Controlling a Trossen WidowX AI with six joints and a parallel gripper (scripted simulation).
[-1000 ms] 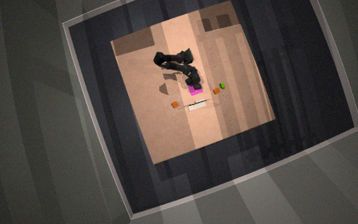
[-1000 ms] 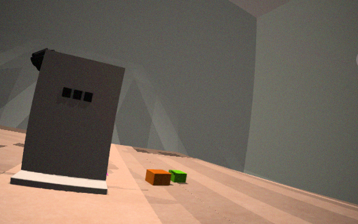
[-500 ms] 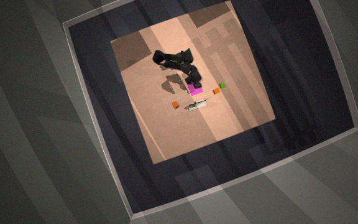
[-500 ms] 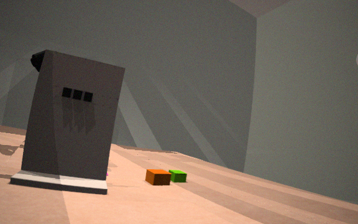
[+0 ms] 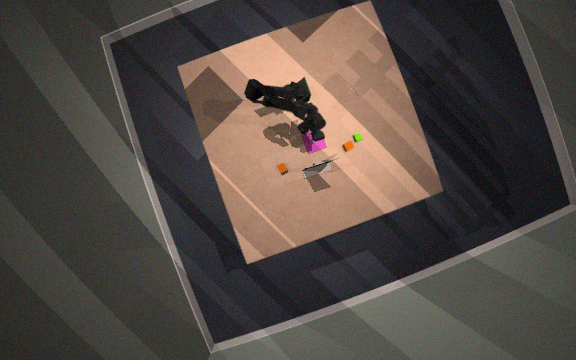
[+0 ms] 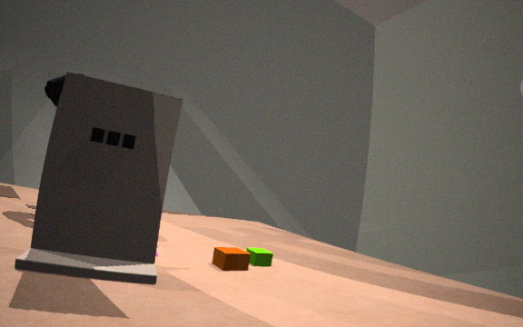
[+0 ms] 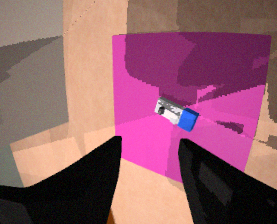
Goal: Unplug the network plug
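My gripper tip is 10 mm short of the blue network plug, 10 mm to the left of it and 40 mm above it. The rest, counted from my gripper tip: grey upright panel 160 mm ahead, 50 mm to the right, 70 mm above; then green block 80 mm ahead, 250 mm to the left, 30 mm below; then magenta marked square 10 mm ahead, 40 mm below.
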